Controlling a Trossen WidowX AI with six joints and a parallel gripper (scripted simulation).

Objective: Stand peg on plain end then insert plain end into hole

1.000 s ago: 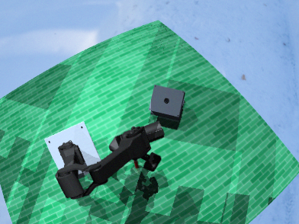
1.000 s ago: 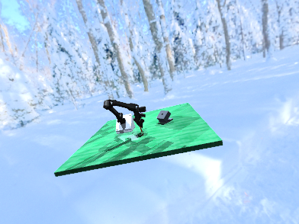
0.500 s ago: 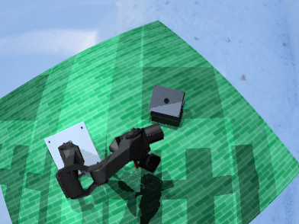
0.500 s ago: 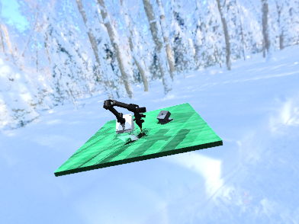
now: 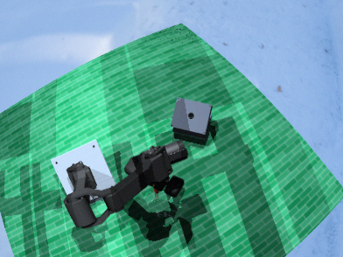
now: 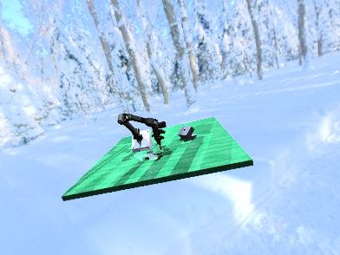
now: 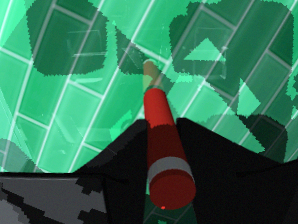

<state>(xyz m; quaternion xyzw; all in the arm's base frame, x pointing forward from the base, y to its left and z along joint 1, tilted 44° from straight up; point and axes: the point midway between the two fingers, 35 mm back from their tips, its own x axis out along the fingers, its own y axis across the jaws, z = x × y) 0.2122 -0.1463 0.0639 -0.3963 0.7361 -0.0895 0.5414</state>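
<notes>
Now: the grey sloped panel 260 mm ahead of my gripper tip, 160 mm to the left of it and 20 mm above it. The rest, counted from my gripper tip: red peg 20 mm above.
</notes>
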